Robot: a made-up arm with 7 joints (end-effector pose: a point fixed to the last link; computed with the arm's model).
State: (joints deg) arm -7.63 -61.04 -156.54 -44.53 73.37 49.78 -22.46
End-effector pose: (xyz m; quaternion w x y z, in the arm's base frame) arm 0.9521 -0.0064 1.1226 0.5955 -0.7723 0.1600 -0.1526
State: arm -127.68 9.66 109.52 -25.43 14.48 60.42 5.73
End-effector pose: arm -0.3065 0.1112 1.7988 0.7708 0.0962 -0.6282 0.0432
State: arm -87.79 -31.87 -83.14 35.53 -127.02 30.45 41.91
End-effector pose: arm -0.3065 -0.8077 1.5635 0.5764 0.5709 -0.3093 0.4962
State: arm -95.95 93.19 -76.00 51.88 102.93 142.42 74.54
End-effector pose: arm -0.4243 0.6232 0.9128 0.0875 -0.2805 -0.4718 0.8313
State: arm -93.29 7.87 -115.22 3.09 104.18 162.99 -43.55
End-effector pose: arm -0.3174 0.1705 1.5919 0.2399 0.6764 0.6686 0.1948
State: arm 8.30 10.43 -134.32 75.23 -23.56 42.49 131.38
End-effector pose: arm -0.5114 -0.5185 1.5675 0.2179 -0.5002 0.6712 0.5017
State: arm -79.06 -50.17 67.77 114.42 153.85 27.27 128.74
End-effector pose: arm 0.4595 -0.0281 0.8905 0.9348 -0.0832 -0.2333 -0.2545
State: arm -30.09 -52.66 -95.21 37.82 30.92 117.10 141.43
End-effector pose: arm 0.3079 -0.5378 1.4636 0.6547 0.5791 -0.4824 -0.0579
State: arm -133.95 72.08 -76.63 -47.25 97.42 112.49 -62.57
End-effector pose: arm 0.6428 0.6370 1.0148 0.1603 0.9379 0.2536 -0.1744
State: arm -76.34 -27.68 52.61 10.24 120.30 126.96 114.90
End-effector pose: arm 0.2776 -0.4555 1.4820 0.5309 -0.5402 0.1130 -0.6431
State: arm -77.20 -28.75 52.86 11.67 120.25 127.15 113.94
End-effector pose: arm 0.2804 -0.4697 1.4642 0.5333 -0.5447 0.1346 -0.6330
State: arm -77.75 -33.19 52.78 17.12 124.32 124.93 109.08
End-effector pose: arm 0.3190 -0.5073 1.3957 0.5667 -0.5651 0.1722 -0.5743
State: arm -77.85 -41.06 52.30 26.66 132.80 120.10 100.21
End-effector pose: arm 0.3859 -0.5448 1.2682 0.6316 -0.5836 0.2089 -0.4657
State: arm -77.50 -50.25 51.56 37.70 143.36 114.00 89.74
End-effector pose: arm 0.4511 -0.5470 1.1198 0.7063 -0.5751 0.2244 -0.3465
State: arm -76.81 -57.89 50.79 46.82 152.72 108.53 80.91
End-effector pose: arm 0.4953 -0.5191 1.0068 0.7645 -0.5455 0.2236 -0.2608
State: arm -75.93 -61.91 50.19 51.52 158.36 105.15 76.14
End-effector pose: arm 0.5193 -0.4939 0.9541 0.7939 -0.5218 0.2184 -0.2229
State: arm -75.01 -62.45 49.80 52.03 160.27 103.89 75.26
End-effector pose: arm 0.5315 -0.4853 0.9494 0.8001 -0.5163 0.2108 -0.2211
